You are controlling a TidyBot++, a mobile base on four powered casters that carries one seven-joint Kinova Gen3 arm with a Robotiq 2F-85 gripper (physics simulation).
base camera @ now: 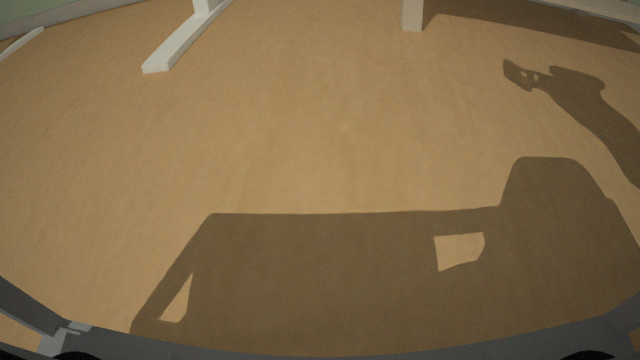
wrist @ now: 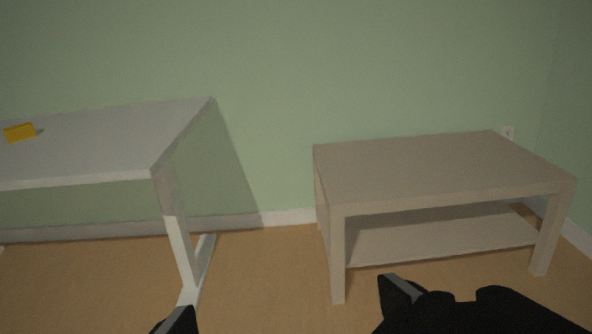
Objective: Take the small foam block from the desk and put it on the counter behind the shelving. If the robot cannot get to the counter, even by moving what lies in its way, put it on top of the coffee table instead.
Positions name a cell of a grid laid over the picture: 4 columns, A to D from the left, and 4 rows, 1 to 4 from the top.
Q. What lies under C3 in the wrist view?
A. A low beige coffee table.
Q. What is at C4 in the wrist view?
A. My gripper.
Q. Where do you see a white desk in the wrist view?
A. A2
